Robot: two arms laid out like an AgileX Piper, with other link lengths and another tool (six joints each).
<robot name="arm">
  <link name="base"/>
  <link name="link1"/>
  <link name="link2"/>
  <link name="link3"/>
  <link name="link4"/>
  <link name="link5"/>
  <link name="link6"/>
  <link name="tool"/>
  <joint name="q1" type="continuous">
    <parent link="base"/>
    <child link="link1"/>
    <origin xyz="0 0 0.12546" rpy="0 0 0"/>
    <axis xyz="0 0 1"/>
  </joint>
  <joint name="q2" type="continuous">
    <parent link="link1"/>
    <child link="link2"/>
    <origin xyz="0 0 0" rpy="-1.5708 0 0"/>
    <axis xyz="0 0 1"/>
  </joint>
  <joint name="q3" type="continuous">
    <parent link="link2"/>
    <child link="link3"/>
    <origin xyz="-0.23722 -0.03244 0" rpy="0 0 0"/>
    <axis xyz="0 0 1"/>
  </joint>
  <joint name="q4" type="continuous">
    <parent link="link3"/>
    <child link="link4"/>
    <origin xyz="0.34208 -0.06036 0" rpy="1.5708 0 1.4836"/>
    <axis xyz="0 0 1"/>
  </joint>
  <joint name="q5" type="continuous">
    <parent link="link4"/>
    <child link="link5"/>
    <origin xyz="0 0 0" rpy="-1.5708 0 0"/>
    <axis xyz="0 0 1"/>
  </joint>
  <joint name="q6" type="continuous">
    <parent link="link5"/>
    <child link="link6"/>
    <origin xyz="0 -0.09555 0" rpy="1.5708 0 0"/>
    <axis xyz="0 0 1"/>
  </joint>
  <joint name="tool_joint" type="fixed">
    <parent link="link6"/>
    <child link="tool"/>
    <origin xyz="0.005 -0.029 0.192" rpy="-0.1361 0 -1.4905"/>
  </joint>
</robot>
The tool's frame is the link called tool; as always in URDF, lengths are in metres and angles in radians. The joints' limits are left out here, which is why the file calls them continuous.
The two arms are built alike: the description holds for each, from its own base.
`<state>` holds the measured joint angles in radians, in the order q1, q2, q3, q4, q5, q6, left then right.
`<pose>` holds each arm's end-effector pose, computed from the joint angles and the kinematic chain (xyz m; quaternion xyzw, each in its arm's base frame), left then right.
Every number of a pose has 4 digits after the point. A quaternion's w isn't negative.
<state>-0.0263 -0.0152 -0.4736 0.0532 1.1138 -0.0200 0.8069 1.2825 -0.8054 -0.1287 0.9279 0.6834</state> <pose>0.2808 -0.0226 0.2161 -0.6127 0.6602 -0.2798 0.3325 0.2768 0.2160 -0.0211 -0.7438 0.6641 -0.0108 0.0755</pose>
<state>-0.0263 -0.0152 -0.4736 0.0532 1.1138 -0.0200 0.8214 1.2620 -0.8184 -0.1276 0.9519 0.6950</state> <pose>0.2808 -0.0226 0.2161 -0.6127 0.6602 -0.2798 0.3325 0.2741 0.2206 -0.0103 -0.7434 0.6639 -0.0095 0.0810</pose>
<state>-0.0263 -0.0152 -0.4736 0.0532 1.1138 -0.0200 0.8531 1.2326 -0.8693 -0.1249 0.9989 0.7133</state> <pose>0.2808 -0.0226 0.2161 -0.6127 0.6602 -0.2798 0.3325 0.2721 0.2354 0.0173 -0.7445 0.6602 -0.0064 0.0987</pose>
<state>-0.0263 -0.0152 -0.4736 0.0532 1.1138 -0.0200 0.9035 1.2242 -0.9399 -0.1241 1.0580 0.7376</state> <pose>0.2808 -0.0226 0.2161 -0.6127 0.6602 -0.2798 0.3325 0.2644 0.2542 0.0452 -0.7500 0.6523 -0.0018 0.1101</pose>
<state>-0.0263 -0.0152 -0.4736 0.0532 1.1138 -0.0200 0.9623 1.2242 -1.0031 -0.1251 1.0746 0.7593</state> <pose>0.2808 -0.0226 0.2161 -0.6127 0.6602 -0.2798 0.3325 0.2571 0.2808 0.0704 -0.7591 0.6369 0.0050 0.1341</pose>
